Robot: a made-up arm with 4 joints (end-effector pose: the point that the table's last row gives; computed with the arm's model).
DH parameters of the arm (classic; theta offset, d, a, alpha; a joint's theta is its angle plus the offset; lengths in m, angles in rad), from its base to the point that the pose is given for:
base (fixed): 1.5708 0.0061 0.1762 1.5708
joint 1: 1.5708 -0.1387 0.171 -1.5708
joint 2: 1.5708 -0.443 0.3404 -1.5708
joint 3: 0 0.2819 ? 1.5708
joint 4: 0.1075 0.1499 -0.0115 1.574
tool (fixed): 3.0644 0.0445 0 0
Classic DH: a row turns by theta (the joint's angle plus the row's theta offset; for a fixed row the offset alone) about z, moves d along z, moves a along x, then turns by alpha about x.
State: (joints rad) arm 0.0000 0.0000 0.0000 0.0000
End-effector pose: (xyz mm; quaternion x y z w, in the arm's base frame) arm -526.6 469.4 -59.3 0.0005 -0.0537 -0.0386 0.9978
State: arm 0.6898 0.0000 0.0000 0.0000
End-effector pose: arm -526.6 444.0 142.3 0.3378 -0.0375 -0.0545 0.9389
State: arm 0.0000 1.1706 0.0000 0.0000
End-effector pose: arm -72.1 469.4 -272.3 0.0217 -0.5960 -0.0319 0.8020
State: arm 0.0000 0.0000 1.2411 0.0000
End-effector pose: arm -636.2 615.7 -59.3 -0.0309 -0.0440 -0.6116 0.7893
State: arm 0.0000 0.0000 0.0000 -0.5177
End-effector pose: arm -505.0 469.4 -68.6 -0.0094 0.2035 -0.0375 0.9783
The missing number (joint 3, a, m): 0.0542
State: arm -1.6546 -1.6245 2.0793 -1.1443
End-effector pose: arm -382.4 781.1 -571.2 0.2468 0.2827 0.9165 0.1382
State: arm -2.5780 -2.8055 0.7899 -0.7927
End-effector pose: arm 210.4 181.2 -656.5 -0.0583 -0.0759 0.9105 0.4023
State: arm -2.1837 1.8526 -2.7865 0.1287
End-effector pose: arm 154.2 -142.4 -460.4 0.4260 -0.5163 -0.4722 0.5736
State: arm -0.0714 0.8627 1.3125 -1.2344
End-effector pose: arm -248.3 561.8 -399.4 0.4781 0.1115 -0.3665 0.7904
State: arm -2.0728 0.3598 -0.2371 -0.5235
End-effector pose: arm -361.2 -117.7 -165.0 -0.8813 0.0744 0.0139 0.4665
